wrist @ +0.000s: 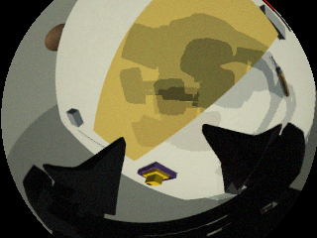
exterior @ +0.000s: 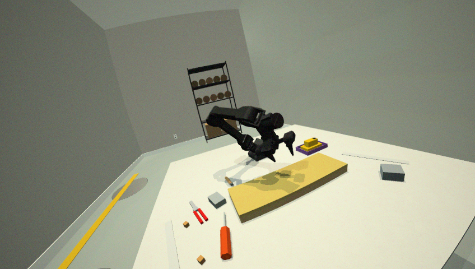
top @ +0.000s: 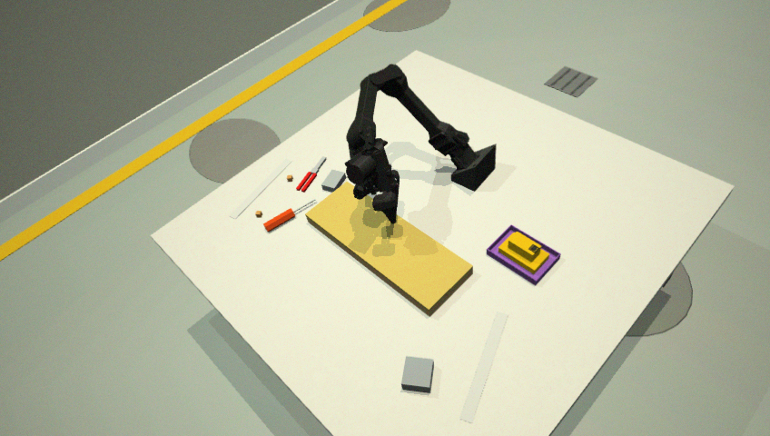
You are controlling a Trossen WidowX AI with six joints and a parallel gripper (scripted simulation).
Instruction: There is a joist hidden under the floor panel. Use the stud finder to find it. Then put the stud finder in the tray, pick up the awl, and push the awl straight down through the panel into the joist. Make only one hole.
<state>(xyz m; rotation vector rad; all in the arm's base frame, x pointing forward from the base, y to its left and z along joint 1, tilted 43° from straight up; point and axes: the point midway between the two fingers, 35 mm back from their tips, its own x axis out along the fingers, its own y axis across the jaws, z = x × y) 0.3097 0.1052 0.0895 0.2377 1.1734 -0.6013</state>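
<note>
My gripper tip is 25 cm to the left of the awl, 11 cm past it and 10 cm above it. The rest, counted from my gripper tip: grey block (36 cm to the left, 25 cm ahead, 9 cm below); purple tray (30 cm to the left, 20 cm behind, 10 cm below); yellow stud finder (32 cm to the left, 21 cm behind, 6 cm below).
</note>
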